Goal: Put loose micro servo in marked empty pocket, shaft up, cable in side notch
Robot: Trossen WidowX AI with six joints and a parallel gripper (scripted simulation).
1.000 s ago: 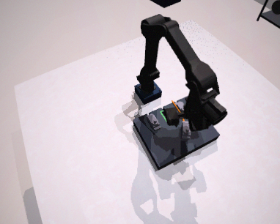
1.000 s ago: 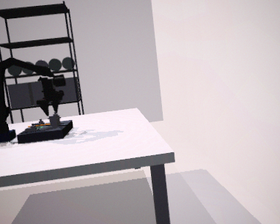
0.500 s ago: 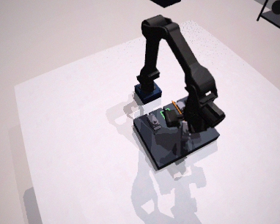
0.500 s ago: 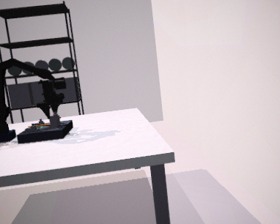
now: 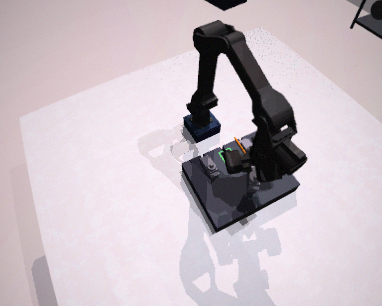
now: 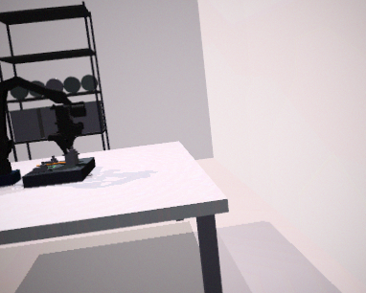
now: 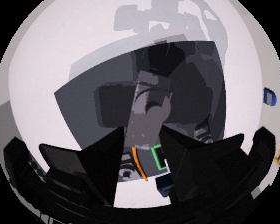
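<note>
The dark deck lies 2 cm to the right of my gripper tip and 7 cm below it.
</note>
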